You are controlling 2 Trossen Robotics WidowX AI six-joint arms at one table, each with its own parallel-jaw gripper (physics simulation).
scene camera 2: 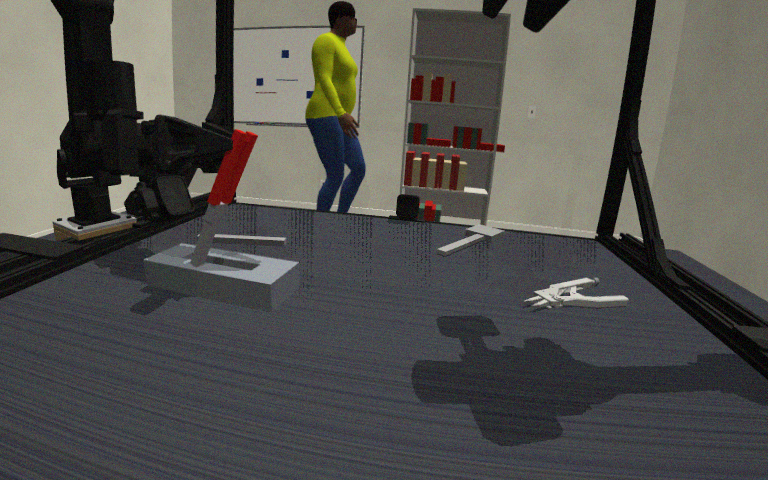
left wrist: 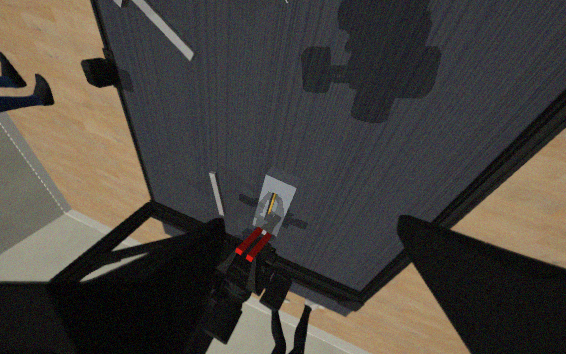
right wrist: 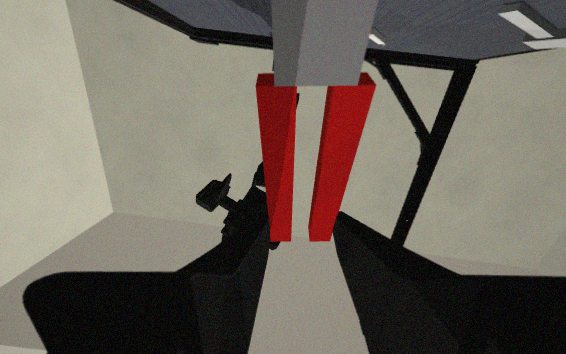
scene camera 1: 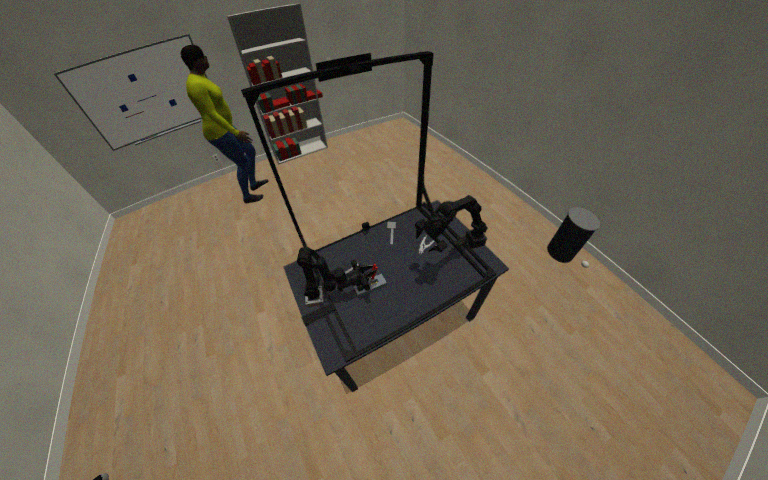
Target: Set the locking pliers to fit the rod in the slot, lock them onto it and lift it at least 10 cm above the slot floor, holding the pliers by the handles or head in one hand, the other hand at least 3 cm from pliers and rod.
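Where they show: left gripper, fingertip midpoint: [scene camera 2: 505, 22] [left wrist: 310, 224] [right wrist: 251, 187] [scene camera 1: 422, 244]; right gripper, fingertip midpoint: [scene camera 2: 241, 145] [left wrist: 248, 250] [right wrist: 301, 219] [scene camera 1: 374, 267]; left arm's base, link origin: [scene camera 1: 477, 234]; right arm's base, link origin: [scene camera 2: 94, 219] [scene camera 1: 313, 295].
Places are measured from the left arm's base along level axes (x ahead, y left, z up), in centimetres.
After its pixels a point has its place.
The locking pliers [scene camera 1: 374, 270] [scene camera 2: 229, 169] {y 15.9, x 70.6, z 7.9 cm} [left wrist: 255, 245] {y 15.0, x 70.3, z 8.9 cm} [right wrist: 280, 165] {y 16.1, x 72.0, z 6.9 cm} have red handles and a grey head. They lean with handles up, and the head reaches down into the slot of the grey block [scene camera 2: 226, 291] {y 17.5, x 70.5, z -5.5 cm} [left wrist: 281, 184] {y 13.4, x 66.2, z -3.6 cm}. The rod [left wrist: 272, 203] {y 14.3, x 75.2, z -5.8 cm} shows as a thin yellow strip in the slot in the left wrist view; whether the jaws touch it cannot be told. My right gripper [right wrist: 301, 219] {y 14.3, x 70.3, z 10.4 cm} is shut on the handles near their upper ends. My left gripper [scene camera 1: 429, 237] {y 14.5, x 44.5, z 21.4 cm} [scene camera 2: 512, 14] {y 14.5, x 44.5, z 21.4 cm} [left wrist: 310, 224] {y 14.5, x 44.5, z 21.4 cm} is open and empty, high above the table's other side, well away from the pliers.
A pale bar [scene camera 2: 249, 239] {y 0.8, x 82.9, z -6.1 cm} [left wrist: 216, 194] {y 0.5, x 84.4, z -6.0 cm} lies behind the block. A pale T-shaped piece [scene camera 1: 391, 232] {y -22.3, x 51.6, z -6.1 cm} [scene camera 2: 467, 243] {y -19.1, x 51.3, z -6.2 cm} lies farther back. A white pliers-shaped tool [scene camera 1: 424, 244] {y -6.6, x 33.5, z -6.5 cm} [scene camera 2: 577, 300] {y -3.3, x 33.4, z -6.1 cm} lies at the right. A small black box [scene camera 1: 365, 226] {y -29.6, x 67.8, z -2.8 cm} [scene camera 2: 407, 206] {y -29.7, x 67.0, z -3.7 cm} stands at the back edge.
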